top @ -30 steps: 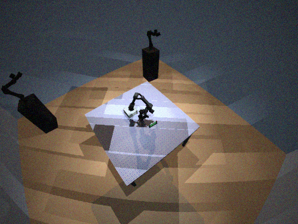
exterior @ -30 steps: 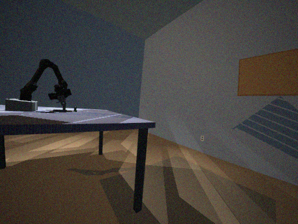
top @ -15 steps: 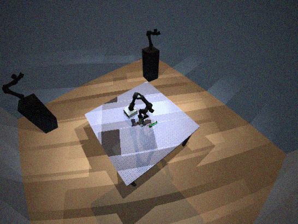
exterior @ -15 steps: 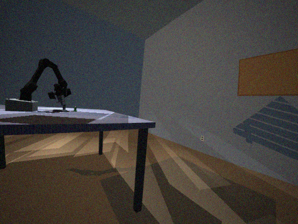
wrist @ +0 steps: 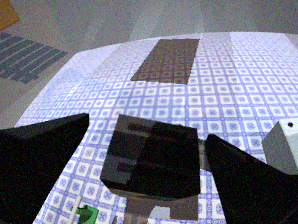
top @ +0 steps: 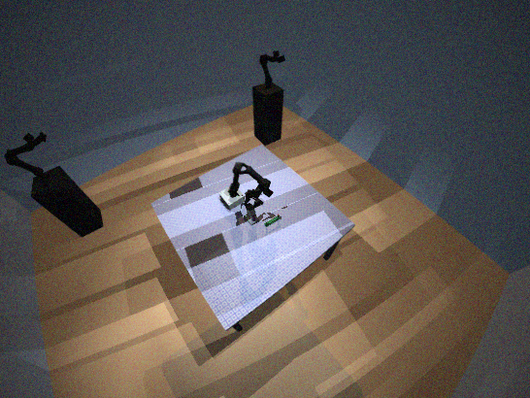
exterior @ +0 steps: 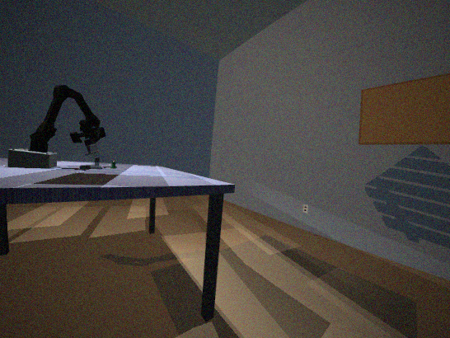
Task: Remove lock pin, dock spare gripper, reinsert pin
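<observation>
Now: gripper tip 10 mm short of the spare gripper, 20 mm to the right of it and 50 mm above it. From my gripper tip the other things lie so: green bracket 120 mm ahead, 150 mm to the left, 140 mm below; mount 20 mm ahead, 20 mm to the left, 120 mm below.
</observation>
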